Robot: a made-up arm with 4 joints.
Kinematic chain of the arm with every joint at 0, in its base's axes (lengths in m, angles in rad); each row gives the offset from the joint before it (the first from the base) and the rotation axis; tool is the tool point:
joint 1: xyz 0 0 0.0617 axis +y
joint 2: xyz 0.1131 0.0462 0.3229 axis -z
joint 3: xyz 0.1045 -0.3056 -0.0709 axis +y
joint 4: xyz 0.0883 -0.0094 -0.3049 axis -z
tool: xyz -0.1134 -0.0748 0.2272
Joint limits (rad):
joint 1: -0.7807..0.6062
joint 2: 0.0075..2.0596
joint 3: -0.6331..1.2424
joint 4: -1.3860..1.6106
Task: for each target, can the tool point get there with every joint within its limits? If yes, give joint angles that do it. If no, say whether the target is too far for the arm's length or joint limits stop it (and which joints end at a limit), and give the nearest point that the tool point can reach.
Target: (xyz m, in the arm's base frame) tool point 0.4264 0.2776 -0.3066
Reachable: no: joint limits stop it (at a limit: joint 1, joint 2, joint 4) | nearest point 0.3389 -0.1537 0.0679 | short by 0.578 m
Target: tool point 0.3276 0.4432 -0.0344
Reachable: no: joint limits stop it (at a limit: joint 1, joint 2, joint 3, joint 4) | nearest point 0.0541 0.1070 0.2795 | short by 0.535 m
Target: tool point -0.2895 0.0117 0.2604
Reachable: yes | joints 0.0049 1.6023 0.6079 -0.1147
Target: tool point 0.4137 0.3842 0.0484
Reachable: no: joint limits stop it (at a limit: joint 1, joint 2, joint 3) | nearest point 0.0546 0.1082 0.2815 | short by 0.509 m
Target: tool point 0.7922 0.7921 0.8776
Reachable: no: too far | nearest point 0.0157 0.1787 0.3816 | short by 1.107 m
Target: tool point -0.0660 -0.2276 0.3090
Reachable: yes | joints 0.3267 0.8271 0.6765 0.1420
